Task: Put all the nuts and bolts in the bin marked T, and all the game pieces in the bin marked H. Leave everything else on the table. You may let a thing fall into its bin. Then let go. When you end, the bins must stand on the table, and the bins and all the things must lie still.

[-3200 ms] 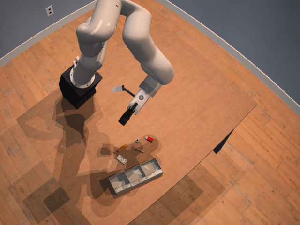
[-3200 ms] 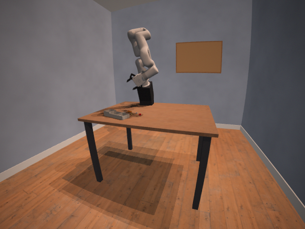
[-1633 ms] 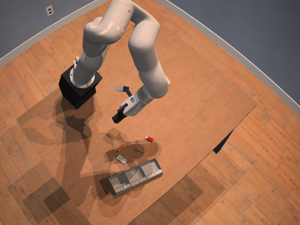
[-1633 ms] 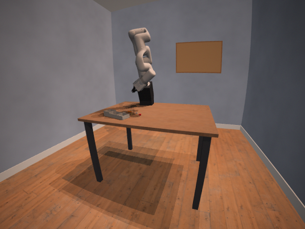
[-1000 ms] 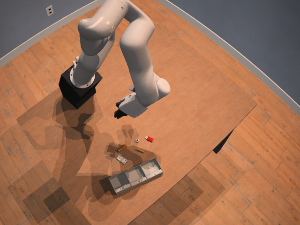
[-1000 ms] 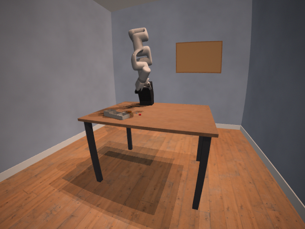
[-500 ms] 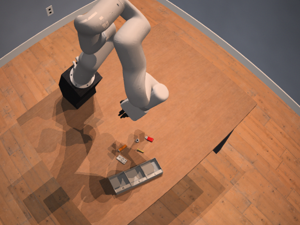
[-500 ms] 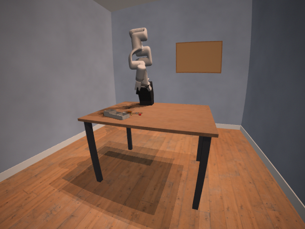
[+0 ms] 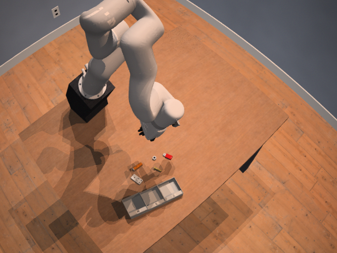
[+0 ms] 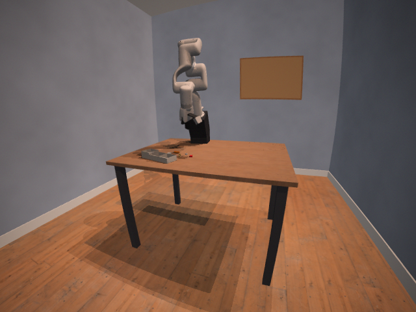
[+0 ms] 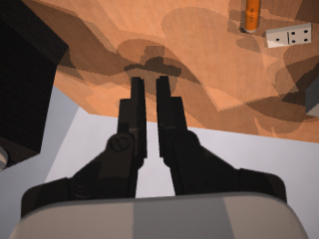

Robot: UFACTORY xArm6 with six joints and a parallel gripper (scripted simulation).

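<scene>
The grey bin tray is 210 mm ahead of my hand, 170 mm below it and 100 mm to the right of it. From my hand the other things lie so: grey hex nut 190 mm below, 60 mm ahead, 20 mm to the left; orange cylinder 180 mm below, 70 mm to the right, 50 mm ahead; brass bolt 190 mm below, 100 mm ahead, 10 mm to the right.
</scene>
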